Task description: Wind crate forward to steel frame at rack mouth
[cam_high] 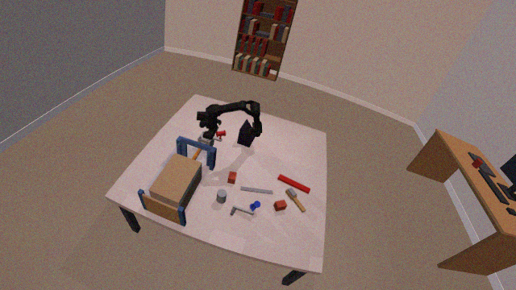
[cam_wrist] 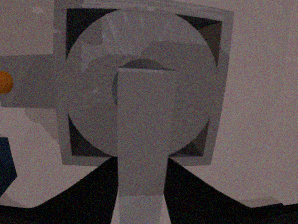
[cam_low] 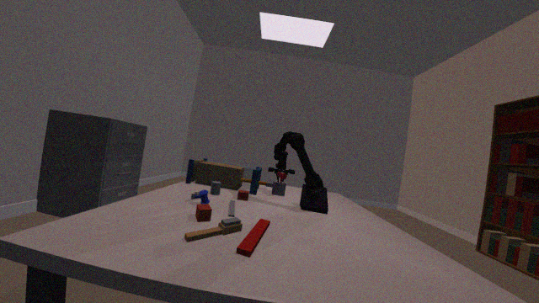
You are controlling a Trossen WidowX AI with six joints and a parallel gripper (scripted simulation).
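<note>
Now: the winch handle 2 cm to the left of my gripper tip and 2 cm above it. From my gripper tip the other things lie so: blue frame (16 cm ahead, 2 cm to the right, 2 cm above); then red knob (6 cm to the left, 5 cm above, 1 cm behind); then grey winch (6 cm below, 5 cm to the right, 1 cm behind).
</note>
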